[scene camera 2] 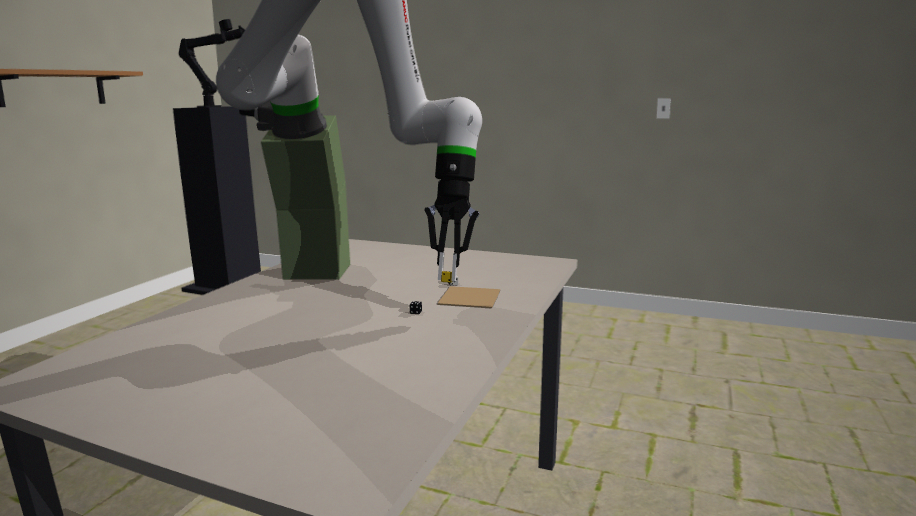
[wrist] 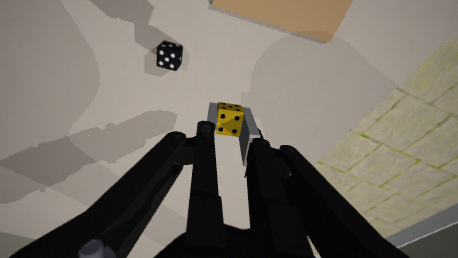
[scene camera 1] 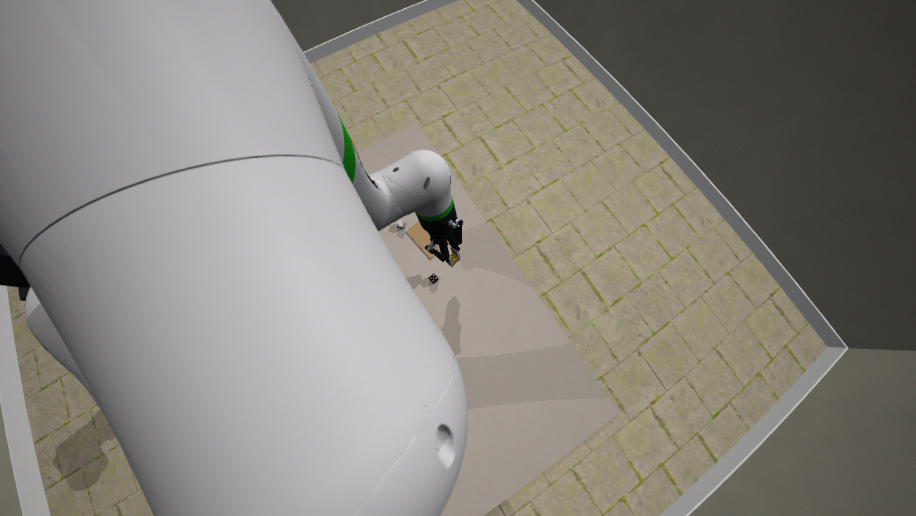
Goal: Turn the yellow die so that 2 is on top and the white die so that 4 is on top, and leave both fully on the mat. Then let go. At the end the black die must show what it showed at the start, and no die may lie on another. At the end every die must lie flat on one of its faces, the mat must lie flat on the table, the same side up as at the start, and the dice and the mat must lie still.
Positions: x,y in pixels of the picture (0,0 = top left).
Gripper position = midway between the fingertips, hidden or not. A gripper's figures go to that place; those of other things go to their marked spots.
Labels:
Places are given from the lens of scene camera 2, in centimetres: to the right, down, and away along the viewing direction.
my gripper (scene camera 2: 446,280): -3, 5, 138
tan mat (scene camera 2: 455,296): -1, 10, 153

